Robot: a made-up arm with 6 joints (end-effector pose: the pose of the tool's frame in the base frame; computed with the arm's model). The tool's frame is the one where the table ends. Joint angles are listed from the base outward.
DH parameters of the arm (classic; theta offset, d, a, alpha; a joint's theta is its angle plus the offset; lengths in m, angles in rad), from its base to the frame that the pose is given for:
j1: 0 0.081 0 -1.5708
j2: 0.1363 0 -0.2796 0
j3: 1.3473 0 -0.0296 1.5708
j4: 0 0.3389 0 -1.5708
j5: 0 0 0.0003 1.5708
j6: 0 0.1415 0 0
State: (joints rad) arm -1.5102 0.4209 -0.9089 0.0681 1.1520 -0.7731
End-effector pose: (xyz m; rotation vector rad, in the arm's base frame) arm 0.0178 -0.1484 0.3609 0.8643 2.2583 -1.1538
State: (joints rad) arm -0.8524 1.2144 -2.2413 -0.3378 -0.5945 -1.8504
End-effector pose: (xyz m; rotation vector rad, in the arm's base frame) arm 0.0505 -0.0179 0.8093 -0.1249 -0.3004 -2.9795
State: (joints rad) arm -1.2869 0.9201 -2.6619 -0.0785 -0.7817 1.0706
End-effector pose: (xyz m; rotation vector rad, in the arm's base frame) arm -0.0974 0.3615 0.7165 -0.9718 -0.3787 -0.2757
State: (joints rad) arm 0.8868 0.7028 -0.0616 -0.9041 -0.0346 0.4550
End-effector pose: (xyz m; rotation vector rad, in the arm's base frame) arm 0.1481 0.1873 0.0639 -1.3236 1.6517 0.2908
